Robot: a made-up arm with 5 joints.
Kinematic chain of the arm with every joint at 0, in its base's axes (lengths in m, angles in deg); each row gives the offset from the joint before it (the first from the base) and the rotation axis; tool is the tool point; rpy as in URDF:
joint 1: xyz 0 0 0.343 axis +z
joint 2: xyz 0 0 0 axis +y
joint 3: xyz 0.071 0 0.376 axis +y
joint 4: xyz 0.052 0 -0.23 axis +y
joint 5: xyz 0.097 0 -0.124 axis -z
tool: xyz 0 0 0 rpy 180 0 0
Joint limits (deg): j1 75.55..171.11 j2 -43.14..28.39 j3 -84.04..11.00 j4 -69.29..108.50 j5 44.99..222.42
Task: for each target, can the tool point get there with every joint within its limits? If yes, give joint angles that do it. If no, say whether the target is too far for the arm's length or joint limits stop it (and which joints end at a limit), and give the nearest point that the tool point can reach.
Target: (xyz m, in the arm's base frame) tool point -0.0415 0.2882 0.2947
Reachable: yes | joints 98.20 22.80 -36.14 60.02 133.70
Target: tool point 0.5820 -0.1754 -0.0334
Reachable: no: joint limits stop it (at a limit: joint 2, joint 3, joint 4) | nearest point 0.1307 -0.0394 0.3753 | short by 0.624 m
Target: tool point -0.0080 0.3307 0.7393
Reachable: yes | joints 91.39 -8.37 -42.63 -49.69 179.65
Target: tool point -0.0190 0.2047 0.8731
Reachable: yes | joints 95.29 -33.11 -71.18 26.26 111.36
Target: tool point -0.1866 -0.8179 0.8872
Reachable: no: too far | nearest point -0.0404 -0.1771 0.9377 | short by 0.659 m
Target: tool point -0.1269 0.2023 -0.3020
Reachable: no: joint limits stop it (at a limit: joint 2) | nearest point -0.1277 0.2035 0.2468 | short by 0.549 m
